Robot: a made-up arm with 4 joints.
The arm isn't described. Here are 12 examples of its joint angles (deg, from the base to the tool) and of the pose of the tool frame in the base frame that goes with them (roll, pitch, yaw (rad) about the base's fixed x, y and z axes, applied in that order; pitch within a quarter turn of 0, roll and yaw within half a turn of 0; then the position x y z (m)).
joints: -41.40 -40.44 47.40 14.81
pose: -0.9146 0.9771 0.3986 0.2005 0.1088 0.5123
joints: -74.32 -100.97 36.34 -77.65
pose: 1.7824 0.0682 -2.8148 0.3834 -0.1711 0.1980
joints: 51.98 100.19 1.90 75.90
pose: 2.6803 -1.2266 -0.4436 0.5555 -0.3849 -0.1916
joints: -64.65 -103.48 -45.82 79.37
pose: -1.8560 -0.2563 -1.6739 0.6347 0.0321 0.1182
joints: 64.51 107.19 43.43 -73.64
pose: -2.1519 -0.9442 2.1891 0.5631 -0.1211 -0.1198
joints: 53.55 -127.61 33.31 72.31
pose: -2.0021 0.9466 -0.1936 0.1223 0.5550 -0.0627
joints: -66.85 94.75 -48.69 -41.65
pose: -0.5790 0.0952 -0.5220 -0.5231 0.0036 -0.2160
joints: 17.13 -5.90 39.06 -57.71
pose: -2.5664 0.7606 0.5498 0.0307 -0.1415 0.5091
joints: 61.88 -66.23 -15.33 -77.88
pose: 2.6016 -0.1514 -0.4730 -0.1652 0.1781 0.4646
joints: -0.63 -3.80 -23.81 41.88
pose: -0.7050 0.0727 0.1339 -0.1989 -0.1058 0.5933
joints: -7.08 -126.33 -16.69 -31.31
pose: 2.8250 -0.5324 -1.8933 0.4039 0.3548 -0.0367
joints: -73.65 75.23 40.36 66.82
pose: -1.5287 -1.1033 1.4610 -0.5862 -0.0241 0.1236
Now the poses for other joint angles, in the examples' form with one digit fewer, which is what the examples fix.
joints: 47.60 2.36 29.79 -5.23
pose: -1.342 0.495 1.747 0.116 -0.206 0.526
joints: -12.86 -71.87 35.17 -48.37
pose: 2.414 0.740 -1.575 0.282 0.224 0.366
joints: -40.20 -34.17 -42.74 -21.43
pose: -2.263 0.454 -1.818 0.014 0.262 0.545
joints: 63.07 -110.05 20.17 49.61
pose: -2.260 0.898 0.026 -0.074 0.527 0.088
